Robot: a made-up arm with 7 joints. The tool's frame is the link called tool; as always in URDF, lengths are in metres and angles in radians. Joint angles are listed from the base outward. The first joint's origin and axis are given. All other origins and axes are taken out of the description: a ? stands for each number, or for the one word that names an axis. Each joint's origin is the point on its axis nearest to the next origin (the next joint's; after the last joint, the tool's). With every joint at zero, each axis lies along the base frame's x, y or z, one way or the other. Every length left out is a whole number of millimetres.
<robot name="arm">
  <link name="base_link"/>
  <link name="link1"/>
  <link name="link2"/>
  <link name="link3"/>
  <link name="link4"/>
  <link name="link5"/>
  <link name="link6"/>
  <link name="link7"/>
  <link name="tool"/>
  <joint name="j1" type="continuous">
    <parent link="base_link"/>
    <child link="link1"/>
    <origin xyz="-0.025 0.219 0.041"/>
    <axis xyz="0 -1 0"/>
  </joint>
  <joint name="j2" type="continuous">
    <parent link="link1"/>
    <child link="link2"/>
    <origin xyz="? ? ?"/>
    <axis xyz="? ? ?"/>
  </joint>
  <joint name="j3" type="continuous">
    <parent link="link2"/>
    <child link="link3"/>
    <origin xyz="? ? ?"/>
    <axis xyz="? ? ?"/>
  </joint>
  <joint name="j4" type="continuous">
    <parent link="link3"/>
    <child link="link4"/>
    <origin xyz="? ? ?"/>
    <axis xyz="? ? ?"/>
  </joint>
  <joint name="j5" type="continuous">
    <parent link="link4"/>
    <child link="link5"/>
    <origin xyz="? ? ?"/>
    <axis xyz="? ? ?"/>
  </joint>
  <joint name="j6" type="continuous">
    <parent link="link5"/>
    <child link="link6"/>
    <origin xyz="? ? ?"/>
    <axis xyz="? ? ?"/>
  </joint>
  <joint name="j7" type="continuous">
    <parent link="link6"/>
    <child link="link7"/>
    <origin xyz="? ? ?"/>
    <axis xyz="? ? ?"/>
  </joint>
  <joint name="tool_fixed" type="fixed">
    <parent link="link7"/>
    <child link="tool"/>
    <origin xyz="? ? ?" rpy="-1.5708 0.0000 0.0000"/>
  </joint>
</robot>
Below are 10 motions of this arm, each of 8 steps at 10 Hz.
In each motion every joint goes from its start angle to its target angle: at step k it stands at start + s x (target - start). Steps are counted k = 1, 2, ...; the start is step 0. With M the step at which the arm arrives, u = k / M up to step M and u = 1 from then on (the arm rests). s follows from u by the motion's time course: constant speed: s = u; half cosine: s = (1 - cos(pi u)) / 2; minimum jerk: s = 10 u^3 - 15 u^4 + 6 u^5.
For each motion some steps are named. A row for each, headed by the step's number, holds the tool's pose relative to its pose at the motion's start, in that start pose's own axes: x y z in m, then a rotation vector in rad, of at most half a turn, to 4 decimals.
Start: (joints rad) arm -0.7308 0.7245 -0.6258 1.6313 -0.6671 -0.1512 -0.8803
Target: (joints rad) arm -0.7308 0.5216 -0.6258 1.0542 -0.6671 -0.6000 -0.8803
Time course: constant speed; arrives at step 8
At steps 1, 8:
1: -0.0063 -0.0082 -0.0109 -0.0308 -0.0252 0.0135
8: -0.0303 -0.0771 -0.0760 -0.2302 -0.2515 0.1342

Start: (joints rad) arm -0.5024 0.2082 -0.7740 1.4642 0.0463 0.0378 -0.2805
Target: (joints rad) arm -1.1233 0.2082 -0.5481 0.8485 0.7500 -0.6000 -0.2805
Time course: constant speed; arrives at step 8
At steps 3, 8:
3: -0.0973 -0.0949 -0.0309 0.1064 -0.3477 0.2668
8: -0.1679 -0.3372 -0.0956 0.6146 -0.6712 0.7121

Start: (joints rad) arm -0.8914 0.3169 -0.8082 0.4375 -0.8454 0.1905 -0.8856
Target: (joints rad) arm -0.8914 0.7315 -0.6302 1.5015 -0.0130 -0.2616 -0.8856
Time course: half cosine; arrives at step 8
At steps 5, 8:
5: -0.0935 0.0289 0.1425 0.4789 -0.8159 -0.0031
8: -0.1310 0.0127 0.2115 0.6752 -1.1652 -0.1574

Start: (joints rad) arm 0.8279 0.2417 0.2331 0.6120 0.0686 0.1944 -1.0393
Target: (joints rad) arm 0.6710 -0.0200 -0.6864 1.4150 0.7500 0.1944 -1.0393
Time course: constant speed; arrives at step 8
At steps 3, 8:
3: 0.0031 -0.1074 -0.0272 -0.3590 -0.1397 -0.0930
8: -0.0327 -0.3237 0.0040 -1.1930 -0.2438 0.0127

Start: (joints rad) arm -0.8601 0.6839 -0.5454 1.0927 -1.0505 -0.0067 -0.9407
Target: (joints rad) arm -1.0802 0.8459 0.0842 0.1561 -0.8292 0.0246 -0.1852
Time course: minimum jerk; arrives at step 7
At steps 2, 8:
2: -0.0366 -0.0283 -0.0104 -0.2201 0.0746 0.1405
8: -0.1789 -0.2561 0.0409 -1.3399 0.1068 1.2113

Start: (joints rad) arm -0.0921 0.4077 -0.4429 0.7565 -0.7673 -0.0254 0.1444
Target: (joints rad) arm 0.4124 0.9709 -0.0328 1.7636 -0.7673 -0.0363 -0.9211
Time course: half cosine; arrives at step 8
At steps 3, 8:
3: -0.0269 -0.0508 0.1699 0.7940 0.0578 -0.0722
8: -0.0328 -0.3449 0.3629 2.5172 0.4211 -0.4456

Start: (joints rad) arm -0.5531 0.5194 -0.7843 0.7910 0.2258 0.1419 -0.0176
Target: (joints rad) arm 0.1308 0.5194 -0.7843 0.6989 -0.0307 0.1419 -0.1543
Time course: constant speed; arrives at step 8
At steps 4, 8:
4: 0.1323 -0.0001 0.1168 0.3258 0.1048 -0.2117
8: 0.2570 -0.0580 0.2286 0.6732 0.1761 -0.4017

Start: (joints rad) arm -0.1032 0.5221 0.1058 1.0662 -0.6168 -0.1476 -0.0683
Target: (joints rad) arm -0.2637 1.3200 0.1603 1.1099 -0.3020 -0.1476 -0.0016
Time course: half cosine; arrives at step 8
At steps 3, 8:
3: -0.0553 -0.0109 0.0990 0.0511 0.1432 0.0478
8: -0.0658 -0.0385 0.3386 0.1547 0.4749 0.0726

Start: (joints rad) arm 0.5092 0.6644 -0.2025 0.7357 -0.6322 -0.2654 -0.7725
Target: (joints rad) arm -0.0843 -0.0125 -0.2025 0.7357 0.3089 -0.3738 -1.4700
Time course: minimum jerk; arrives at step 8
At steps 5, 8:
5: 0.1133 -0.2972 -0.1169 0.1479 -0.4863 0.9187
8: 0.1746 -0.4183 -0.1070 0.2026 -0.4007 1.3923

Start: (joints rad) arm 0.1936 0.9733 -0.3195 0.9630 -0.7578 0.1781 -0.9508
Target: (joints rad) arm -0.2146 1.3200 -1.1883 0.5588 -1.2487 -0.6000 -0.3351
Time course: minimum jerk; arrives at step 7
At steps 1, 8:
1: -0.0022 -0.0064 -0.0019 -0.0344 0.0057 -0.0407
8: -0.2207 -0.1843 0.0719 -1.8913 0.5546 -1.5244

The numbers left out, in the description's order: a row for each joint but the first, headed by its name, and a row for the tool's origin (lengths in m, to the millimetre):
j2: xyz 0.022 0.000 0.001, axis 1 0 0
j3: xyz 0.000 0.008 -0.378, axis 0 0 1
j4: xyz 0.008 -0.007 0.000, axis 0 -1 0
j5: xyz -0.003 0.000 -0.221, axis 0 0 1
j6: xyz -0.029 0.011 0.000, axis 0 1 0
j7: xyz 0.046 0.000 0.022, axis -1 0 0
tool: xyz 0.000 -0.005 -0.018

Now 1 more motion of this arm.
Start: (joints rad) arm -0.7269 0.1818 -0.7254 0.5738 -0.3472 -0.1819 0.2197
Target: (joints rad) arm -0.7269 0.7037 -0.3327 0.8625 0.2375 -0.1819 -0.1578
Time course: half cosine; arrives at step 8
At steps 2, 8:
2: -0.0268 -0.0230 0.0289 0.1472 -0.0894 0.0139
8: -0.1341 -0.2228 0.1889 1.0622 -0.4531 0.0041

